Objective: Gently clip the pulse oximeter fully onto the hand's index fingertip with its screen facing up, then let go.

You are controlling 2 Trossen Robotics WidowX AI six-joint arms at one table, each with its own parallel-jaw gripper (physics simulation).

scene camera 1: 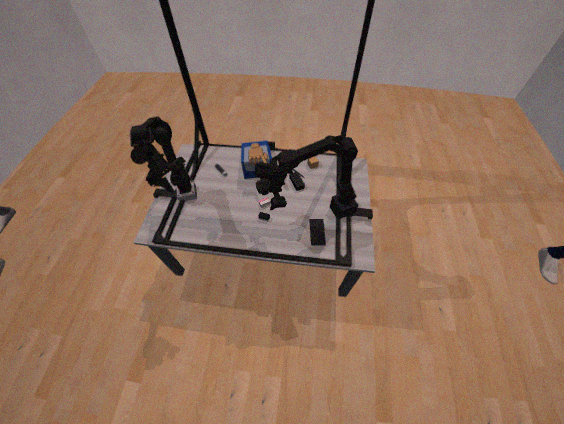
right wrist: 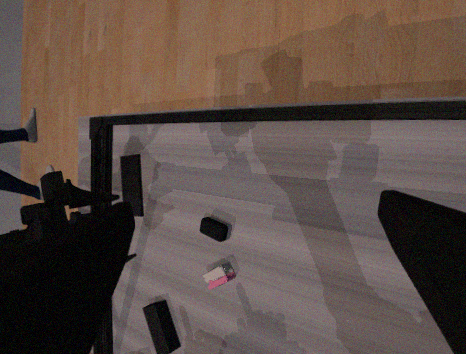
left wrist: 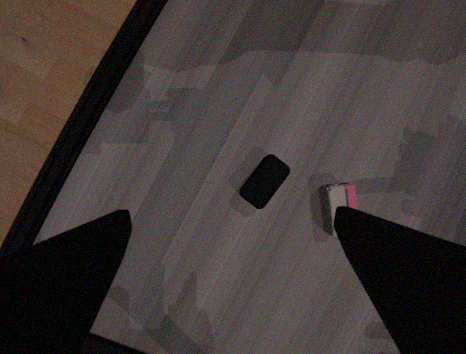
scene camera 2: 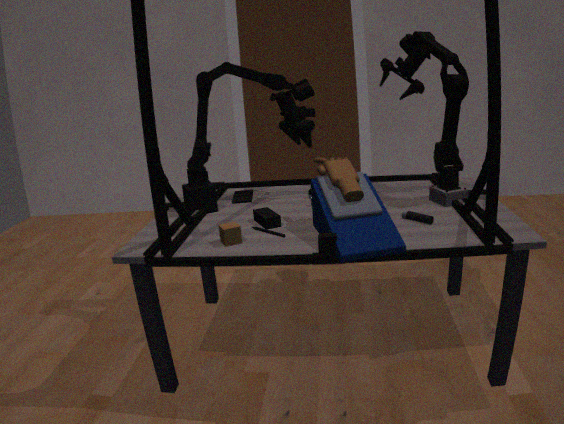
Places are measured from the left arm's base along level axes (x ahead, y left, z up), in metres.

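Pixels of known places: left gripper, fingertip midpoint: [scene camera 1: 267, 202] [left wrist: 234, 218] [scene camera 2: 304, 145]; right gripper, fingertip midpoint: [scene camera 1: 180, 188] [right wrist: 256, 208] [scene camera 2: 390, 92]; left arm's base at its link origin: [scene camera 1: 345, 200] [scene camera 2: 198, 184]; right arm's base at its link origin: [scene camera 1: 185, 188] [scene camera 2: 448, 187].
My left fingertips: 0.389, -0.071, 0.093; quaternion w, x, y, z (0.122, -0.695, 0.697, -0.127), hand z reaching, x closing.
Ahead of a thing's pixels: the offset from my left fingertips to its middle, as dx, dy, dz.
A small white-and-pink block with a dark end {-0.017, -0.128, -0.172} [scene camera 1: 264, 202] [left wrist: 338, 196] [right wrist: 218, 276], apparently the pulse oximeter, lies on the table; its screen cannot be made out. The tan hand [scene camera 1: 257, 152] [scene camera 2: 342, 175] rests on a grey pad on a sloped blue stand [scene camera 1: 250, 173] [scene camera 2: 370, 235]. My left gripper [scene camera 2: 305, 143] [left wrist: 234, 218] is open and empty, above the table; in the left wrist view its right-hand finger partly covers the oximeter. My right gripper [scene camera 2: 392, 91] [right wrist: 256, 208] is open and empty, raised high, away from hand and oximeter.
A black rounded block {+0.015, -0.042, -0.172} [scene camera 1: 264, 216] [left wrist: 265, 181] [right wrist: 215, 228] lies near the oximeter. A flat black box {-0.208, +0.139, -0.184} [scene camera 1: 317, 232] [scene camera 2: 243, 196], a black block {-0.241, -0.201, -0.171} [scene camera 1: 297, 181] [scene camera 2: 267, 218], a pen {-0.272, -0.280, -0.183} [scene camera 2: 269, 232], a wooden cube {-0.387, -0.295, -0.163} [scene camera 1: 313, 162] [scene camera 2: 230, 234] and a dark cylinder {+0.145, -0.458, -0.175} [scene camera 1: 221, 170] [scene camera 2: 419, 217] also lie on the table.
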